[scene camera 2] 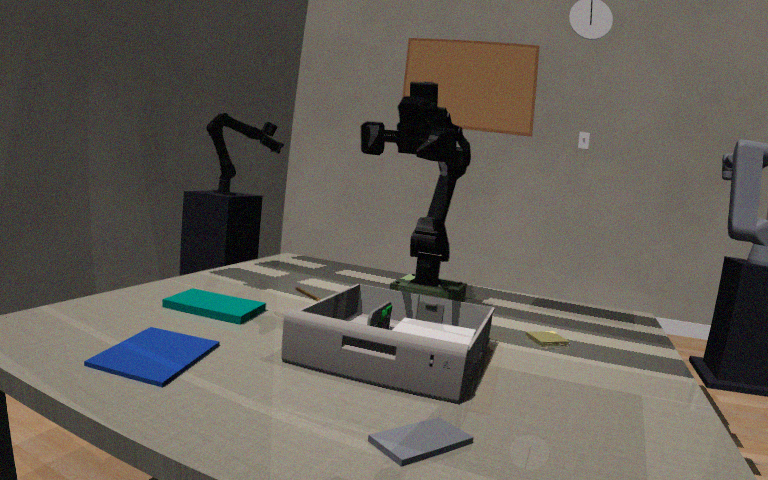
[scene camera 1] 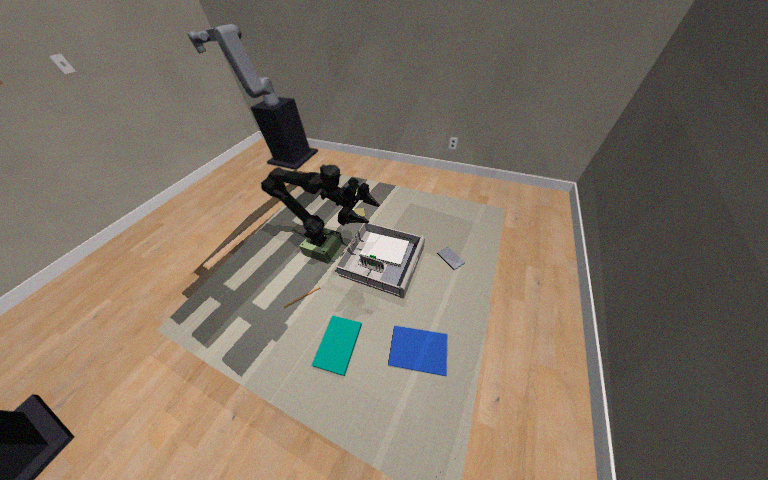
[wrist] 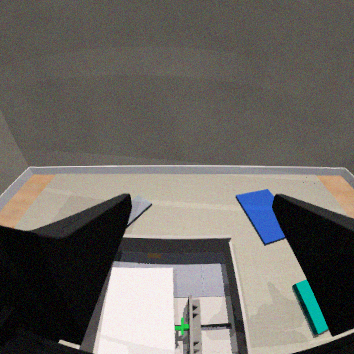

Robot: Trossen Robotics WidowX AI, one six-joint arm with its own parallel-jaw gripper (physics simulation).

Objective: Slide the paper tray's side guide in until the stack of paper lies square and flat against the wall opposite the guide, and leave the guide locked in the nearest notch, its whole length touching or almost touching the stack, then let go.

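Seen in the pictures: gripper, fingertip midpoint: [scene camera 2: 392,151] [scene camera 1: 374,213] [wrist: 203,201]; arm's base at its link origin: [scene camera 2: 426,282] [scene camera 1: 318,240].
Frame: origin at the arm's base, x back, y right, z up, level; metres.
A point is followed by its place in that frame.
The grey paper tray [scene camera 1: 390,290] {z -0.046, x -0.437, y 0.101 m} [scene camera 2: 317,350] {z -0.038, x -0.501, y 0.036 m} [wrist: 239,295] {z 0.006, x -0.354, y 0.101 m} stands on the table. The white paper stack [scene camera 1: 385,249] {z -0.034, x -0.329, y -0.093 m} [scene camera 2: 436,332] {z -0.034, x -0.280, y -0.106 m} [wrist: 140,310] {z -0.034, x -0.329, y -0.099 m} lies in it, its top looking flat, toward the left wall in the wrist view. The side guide [scene camera 1: 370,264] {z -0.048, x -0.293, y 0.007 m} [scene camera 2: 380,315] {z -0.013, x -0.311, y 0.000 m} [wrist: 195,320] {z -0.055, x -0.316, y 0.017 m}, with a green part, stands upright beside the stack. In the wrist view a narrow gap shows between guide and stack. Whether the guide sits in a notch cannot be told. My gripper [scene camera 1: 372,213] {z 0.295, x -0.346, y -0.001 m} [scene camera 2: 404,141] {z 0.295, x -0.346, y -0.001 m} [wrist: 203,201] {z 0.295, x -0.346, y -0.001 m} is open and empty, above and clear of the tray.
A blue slab [scene camera 1: 419,350] {z -0.069, x -0.632, y 0.283 m} [scene camera 2: 152,355] {z -0.069, x -0.646, y 0.268 m} [wrist: 262,217] {z -0.070, x -0.604, y 0.254 m} and a teal block [scene camera 1: 338,345] {z -0.060, x -0.339, y 0.389 m} [scene camera 2: 214,305] {z -0.059, x -0.357, y 0.361 m} [wrist: 311,307] {z -0.060, x -0.313, y 0.298 m} lie on the guide's side of the tray. A grey slab [scene camera 1: 450,257] {z -0.067, x -0.637, y -0.186 m} [scene camera 2: 420,440] {z -0.067, x -0.651, y -0.189 m}, yellow pad [scene camera 2: 547,338] {z -0.067, x -0.067, y -0.317 m} and thin brown stick [scene camera 1: 301,297] {z -0.071, x -0.069, y 0.274 m} lie around it.
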